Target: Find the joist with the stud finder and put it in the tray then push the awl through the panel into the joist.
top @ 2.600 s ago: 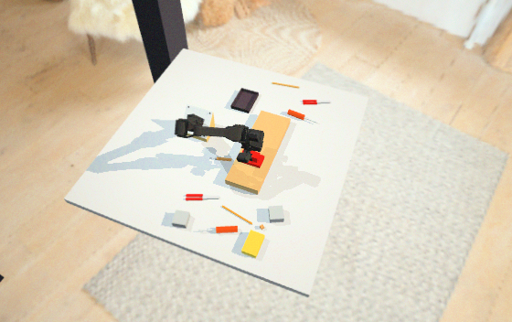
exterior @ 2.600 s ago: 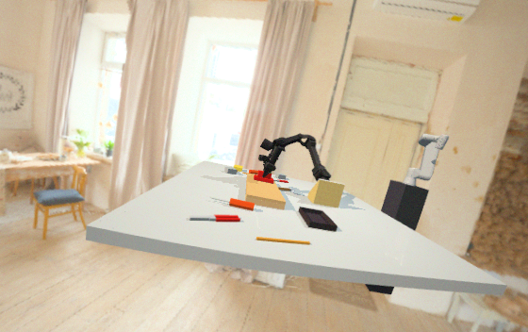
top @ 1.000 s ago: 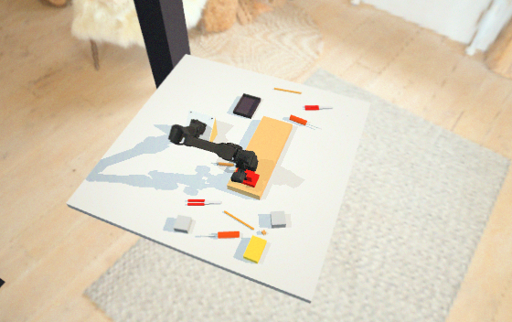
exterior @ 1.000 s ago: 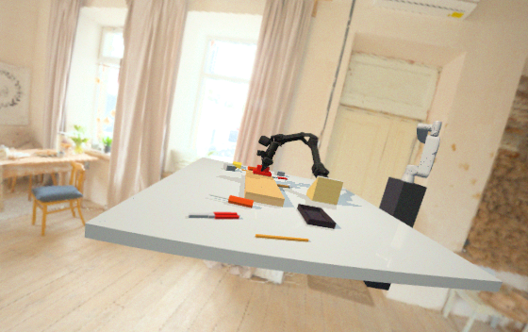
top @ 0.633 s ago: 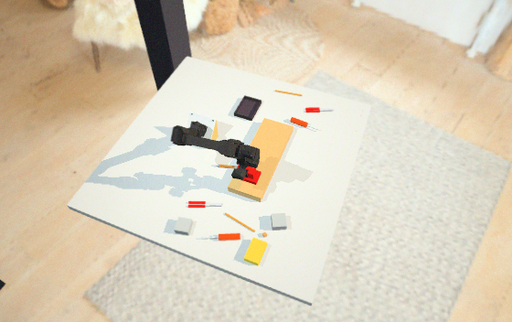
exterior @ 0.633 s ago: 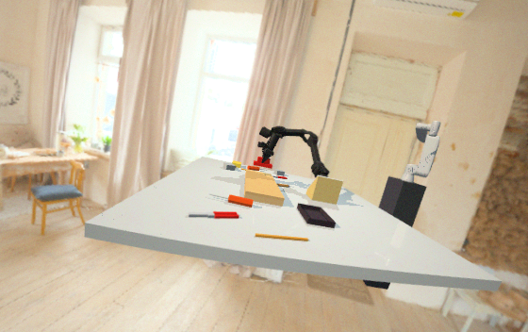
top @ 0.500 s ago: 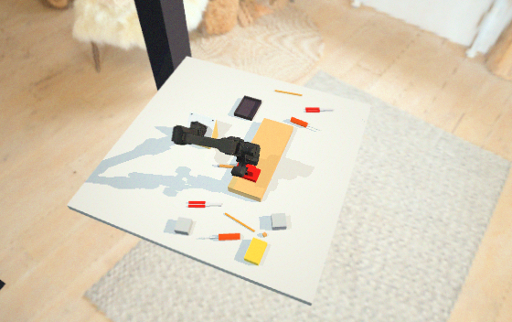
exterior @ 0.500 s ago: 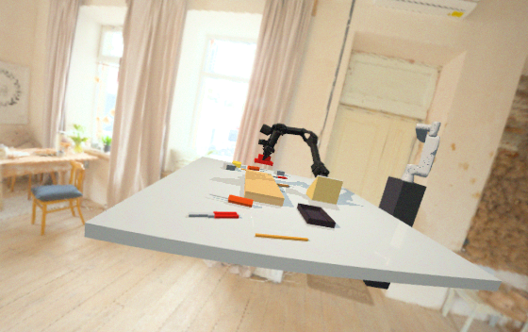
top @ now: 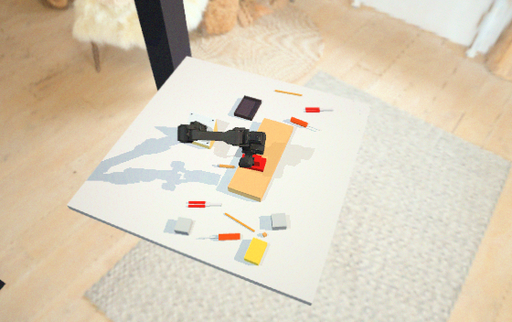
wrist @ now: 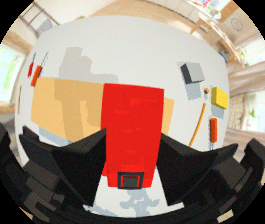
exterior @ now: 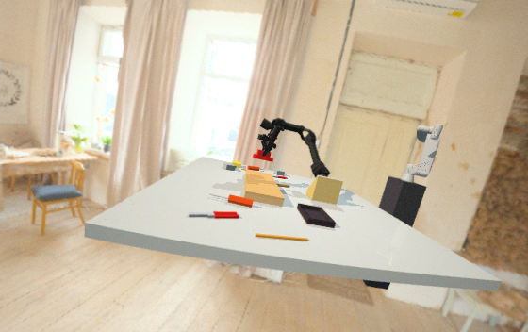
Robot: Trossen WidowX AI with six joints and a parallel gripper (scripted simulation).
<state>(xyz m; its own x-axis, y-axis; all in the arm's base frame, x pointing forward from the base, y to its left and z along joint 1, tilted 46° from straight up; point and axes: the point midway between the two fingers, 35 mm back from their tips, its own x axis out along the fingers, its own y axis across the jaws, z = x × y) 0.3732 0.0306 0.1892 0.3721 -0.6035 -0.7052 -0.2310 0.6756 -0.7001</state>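
The stud finder lies 2 cm behind my gripper tip, 2 cm above it and 1 cm to the right of it. Round my gripper tip: dark tray: 45 cm to the left, 28 cm behind, 15 cm below; yellow block: 35 cm to the right, 19 cm ahead, 15 cm below.
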